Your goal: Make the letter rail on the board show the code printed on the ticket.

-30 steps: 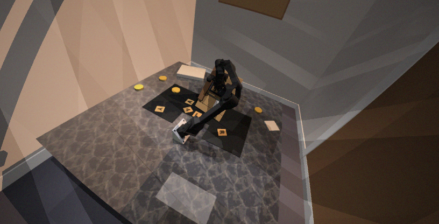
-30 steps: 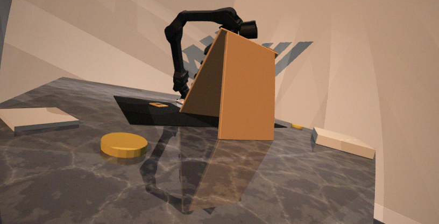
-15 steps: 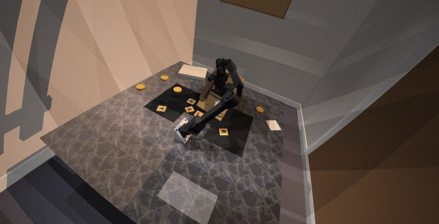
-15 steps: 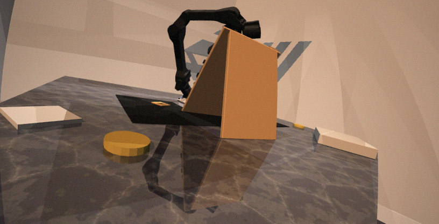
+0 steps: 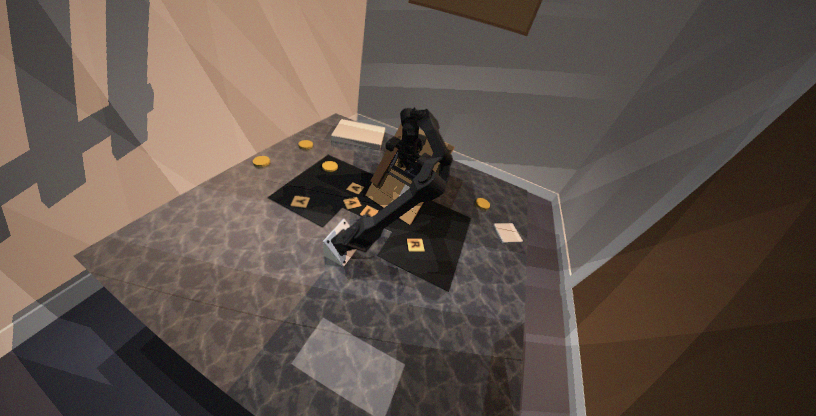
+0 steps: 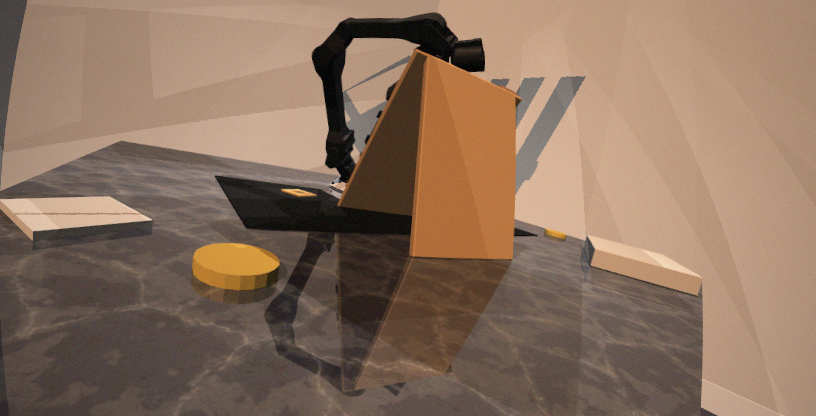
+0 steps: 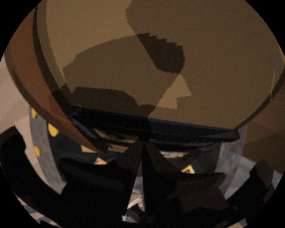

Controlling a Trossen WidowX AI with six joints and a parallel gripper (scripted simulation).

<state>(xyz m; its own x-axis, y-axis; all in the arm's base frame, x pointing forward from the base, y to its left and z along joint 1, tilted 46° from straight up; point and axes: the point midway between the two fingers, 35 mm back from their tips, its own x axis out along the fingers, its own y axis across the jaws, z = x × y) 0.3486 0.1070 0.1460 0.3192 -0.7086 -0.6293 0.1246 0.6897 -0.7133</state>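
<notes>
Now: the white ticket 60 mm behind my gripper tip, 60 mm to the right of it and 80 mm below it. Round my gripper tip: black mat 170 mm behind, 50 mm to the left, 170 mm below; pale flat box 300 mm ahead, 440 mm to the left, 150 mm below; pale card 100 mm ahead, 490 mm to the right, 160 mm below.
</notes>
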